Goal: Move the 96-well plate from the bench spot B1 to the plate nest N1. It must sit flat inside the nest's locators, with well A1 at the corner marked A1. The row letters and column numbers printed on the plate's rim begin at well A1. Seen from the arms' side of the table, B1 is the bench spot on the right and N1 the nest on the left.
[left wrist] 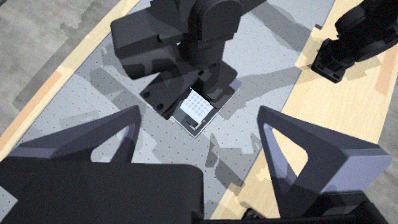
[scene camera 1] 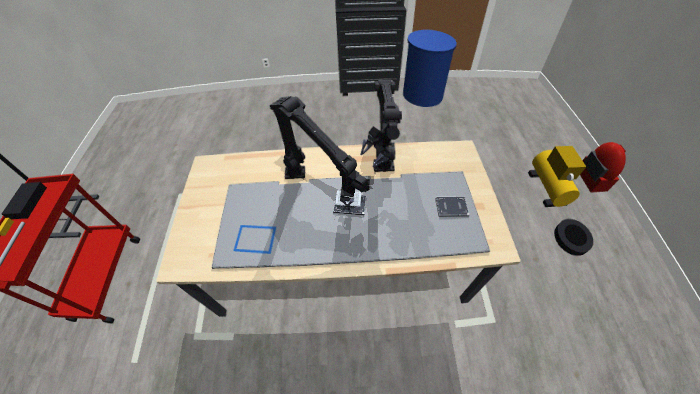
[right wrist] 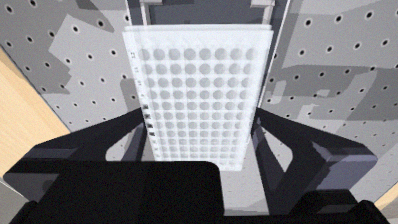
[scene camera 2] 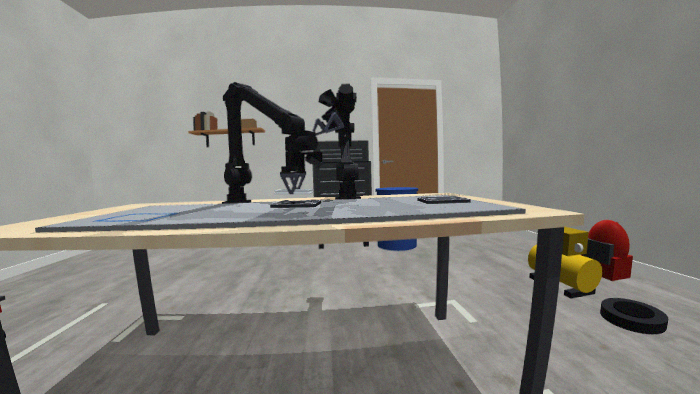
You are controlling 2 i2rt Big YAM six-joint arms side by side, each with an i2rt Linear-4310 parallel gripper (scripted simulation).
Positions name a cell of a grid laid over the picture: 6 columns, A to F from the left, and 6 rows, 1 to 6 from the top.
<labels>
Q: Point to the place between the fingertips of the right gripper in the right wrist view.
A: C4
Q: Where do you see a white 96-well plate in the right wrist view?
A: At C2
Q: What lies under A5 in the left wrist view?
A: The left gripper.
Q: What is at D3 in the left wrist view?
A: The right gripper.
</labels>
